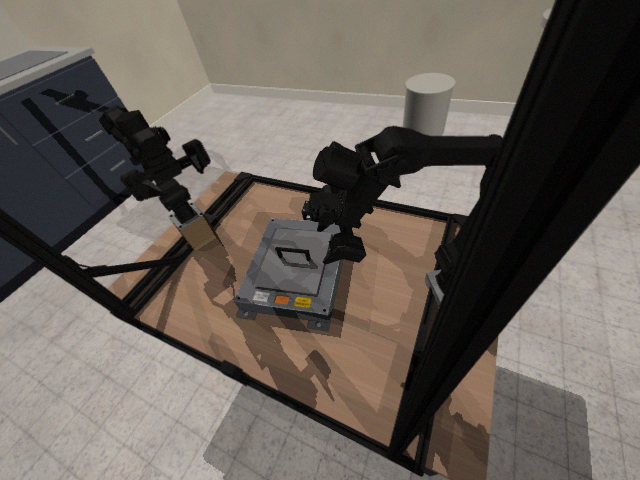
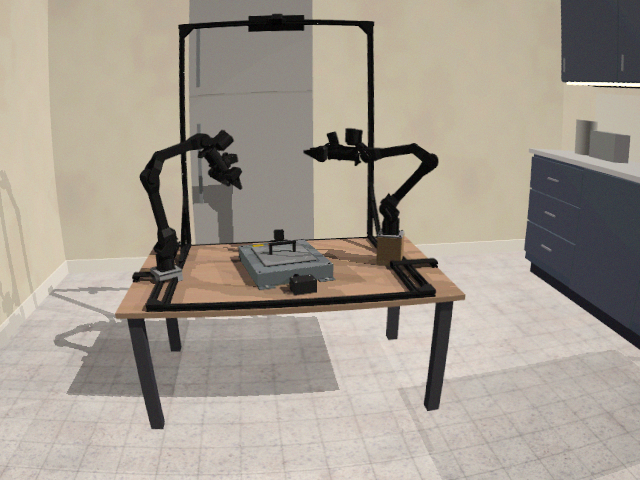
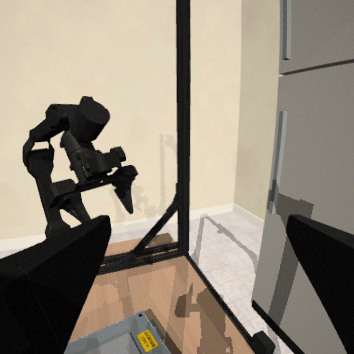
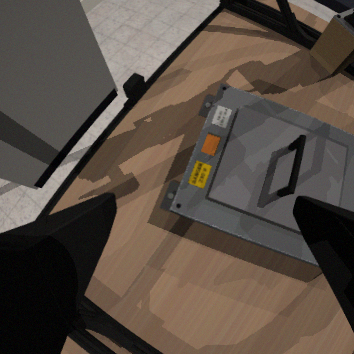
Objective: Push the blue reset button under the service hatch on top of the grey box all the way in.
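The grey box [image 1: 318, 304] [image 2: 294, 273] [image 3: 100, 337] [image 4: 240, 220] lies on the table. Its service hatch [image 1: 289, 279] [image 2: 310, 256] [image 4: 240, 175] lies flat and shut, with a black handle [image 1: 293, 250] [image 2: 282, 241] [image 4: 298, 165] standing up from it. The blue reset button does not show; the hatch covers the place under it. My right gripper [image 1: 323, 242] [image 2: 238, 186] [image 3: 113, 221] [image 4: 206, 203] is open and empty, tilted downward, in the air above the box's side. My left gripper [image 1: 175, 175] [image 2: 306, 151] [image 3: 199, 223] is open and empty, level and high above the table.
White, orange [image 1: 281, 299] [image 4: 210, 144] and yellow [image 1: 302, 302] [image 3: 147, 340] [image 4: 199, 174] labels lie along one edge of the box. A small black box [image 2: 303, 284] stands beside the grey box. A black frame [image 2: 370, 129] [image 3: 183, 125] rises from the table.
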